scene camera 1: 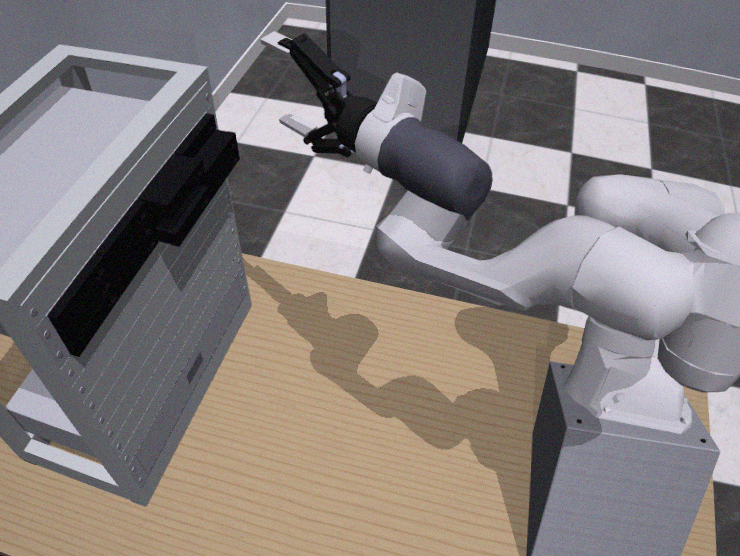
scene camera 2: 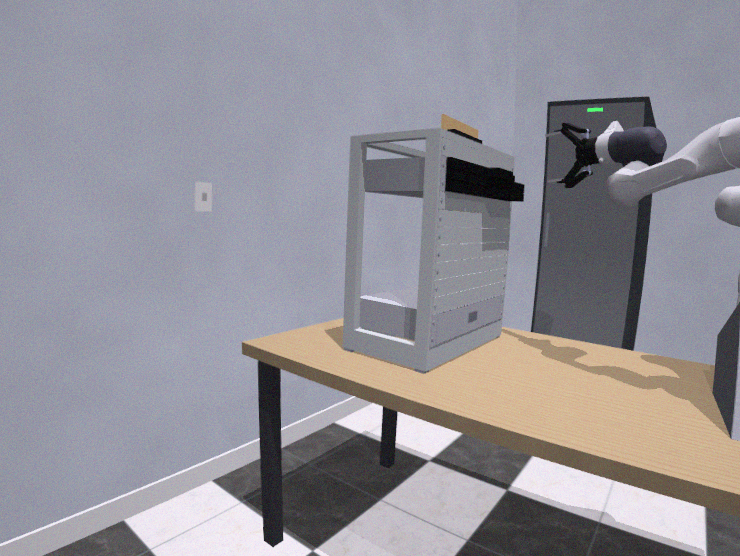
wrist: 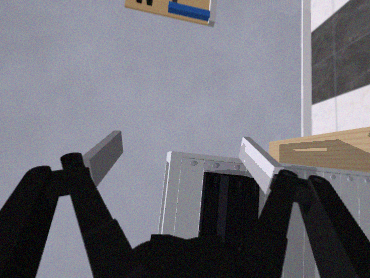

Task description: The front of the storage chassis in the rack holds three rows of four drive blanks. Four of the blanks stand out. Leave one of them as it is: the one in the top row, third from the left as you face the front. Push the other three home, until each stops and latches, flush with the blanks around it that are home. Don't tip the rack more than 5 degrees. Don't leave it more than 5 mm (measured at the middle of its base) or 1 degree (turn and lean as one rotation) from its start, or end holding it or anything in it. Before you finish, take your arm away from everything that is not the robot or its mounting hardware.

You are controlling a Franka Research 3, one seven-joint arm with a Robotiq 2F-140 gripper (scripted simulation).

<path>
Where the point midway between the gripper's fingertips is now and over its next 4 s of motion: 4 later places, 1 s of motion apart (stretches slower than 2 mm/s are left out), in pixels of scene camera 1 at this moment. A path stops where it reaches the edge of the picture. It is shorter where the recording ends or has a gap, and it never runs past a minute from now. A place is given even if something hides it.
The gripper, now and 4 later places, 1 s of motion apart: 277,79; 269,173; 273,195; 217,216; 207,215
</path>
